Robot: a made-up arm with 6 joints. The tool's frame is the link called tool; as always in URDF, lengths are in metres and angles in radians. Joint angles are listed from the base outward. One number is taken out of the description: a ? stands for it. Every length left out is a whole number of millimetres.
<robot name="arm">
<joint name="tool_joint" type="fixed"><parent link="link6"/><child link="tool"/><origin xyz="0.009 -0.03 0" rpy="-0.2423 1.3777 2.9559"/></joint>
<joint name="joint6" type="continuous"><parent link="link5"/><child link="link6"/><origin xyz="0.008 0 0" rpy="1.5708 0 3.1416"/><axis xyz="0 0 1"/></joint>
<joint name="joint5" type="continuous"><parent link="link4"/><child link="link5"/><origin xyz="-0.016 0.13 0" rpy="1.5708 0 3.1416"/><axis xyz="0 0 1"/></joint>
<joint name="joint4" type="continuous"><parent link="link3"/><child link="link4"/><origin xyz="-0.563 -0.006 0" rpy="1.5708 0 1.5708"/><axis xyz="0 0 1"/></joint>
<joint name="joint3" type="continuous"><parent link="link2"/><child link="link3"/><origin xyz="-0.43 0.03 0" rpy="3.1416 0 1.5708"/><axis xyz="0 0 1"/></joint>
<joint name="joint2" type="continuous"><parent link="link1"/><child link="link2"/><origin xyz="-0.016 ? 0" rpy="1.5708 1.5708 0"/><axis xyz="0 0 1"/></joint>
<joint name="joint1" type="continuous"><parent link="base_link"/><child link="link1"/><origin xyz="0.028 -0.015 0.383" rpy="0 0 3.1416"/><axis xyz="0 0 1"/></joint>
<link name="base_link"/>
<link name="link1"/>
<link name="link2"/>
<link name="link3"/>
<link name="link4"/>
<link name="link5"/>
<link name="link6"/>
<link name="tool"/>
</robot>
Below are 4 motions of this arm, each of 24 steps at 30 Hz.
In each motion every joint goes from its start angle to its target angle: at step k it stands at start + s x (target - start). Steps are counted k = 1, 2, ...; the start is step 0. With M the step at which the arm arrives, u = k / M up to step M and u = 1 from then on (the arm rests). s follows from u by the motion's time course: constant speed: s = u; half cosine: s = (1 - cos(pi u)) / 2; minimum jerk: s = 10 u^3 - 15 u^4 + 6 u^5.
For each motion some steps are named. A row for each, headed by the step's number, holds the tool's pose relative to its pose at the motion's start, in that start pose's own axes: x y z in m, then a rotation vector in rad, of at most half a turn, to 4 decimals.
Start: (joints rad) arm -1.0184 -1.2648 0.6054 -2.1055 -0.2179 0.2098
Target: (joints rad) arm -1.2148 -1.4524 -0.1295 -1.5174 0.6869 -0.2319
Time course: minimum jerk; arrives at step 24
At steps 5, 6, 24:
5: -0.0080 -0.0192 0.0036 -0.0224 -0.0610 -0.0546
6: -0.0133 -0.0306 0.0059 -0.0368 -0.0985 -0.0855
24: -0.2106 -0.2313 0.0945 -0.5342 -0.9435 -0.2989

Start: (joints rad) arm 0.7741 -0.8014 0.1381 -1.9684 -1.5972 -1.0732
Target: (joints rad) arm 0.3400 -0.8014 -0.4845 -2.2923 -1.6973 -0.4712
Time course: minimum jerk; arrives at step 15
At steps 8, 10, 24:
8: -0.0812 -0.1492 0.1180 -0.0647 -0.1617 0.2286
10: -0.1217 -0.2177 0.1442 -0.1129 -0.2551 0.3383
24: -0.1581 -0.2837 0.1573 -0.1695 -0.3575 0.4429

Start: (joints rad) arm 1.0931 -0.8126 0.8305 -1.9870 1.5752 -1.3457
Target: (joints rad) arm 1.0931 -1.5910 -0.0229 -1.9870 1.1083 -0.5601
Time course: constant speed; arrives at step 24
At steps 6, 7, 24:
6: -0.0204 0.0730 -0.0204 -0.2302 0.0294 -0.0602
7: -0.0231 0.0856 -0.0225 -0.2684 0.0361 -0.0696
24: -0.0367 0.3039 0.0044 -0.9041 0.2277 -0.1973

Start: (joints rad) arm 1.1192 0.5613 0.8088 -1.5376 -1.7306 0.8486
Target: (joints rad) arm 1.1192 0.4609 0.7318 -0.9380 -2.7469 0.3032
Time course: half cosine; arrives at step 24
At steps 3, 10, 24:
3: -0.0031 0.0025 0.0019 0.0246 0.0429 0.0114
10: -0.0264 0.0249 0.0214 0.2658 0.4263 0.0717
24: -0.0507 0.0701 0.0621 0.8214 1.1571 0.0172

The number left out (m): -0.028
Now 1 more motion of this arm.
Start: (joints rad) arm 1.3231 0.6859 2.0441 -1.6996 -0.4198 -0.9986
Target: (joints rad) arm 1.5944 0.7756 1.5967 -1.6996 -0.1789 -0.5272
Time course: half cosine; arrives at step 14
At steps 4, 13, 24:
4: 0.0015 -0.0597 0.0371 -0.0018 -0.0868 -0.0109
13: -0.0368 -0.3548 0.1193 -0.0874 -0.4228 -0.2069
24: -0.0380 -0.3597 0.1196 -0.0898 -0.4272 -0.2118

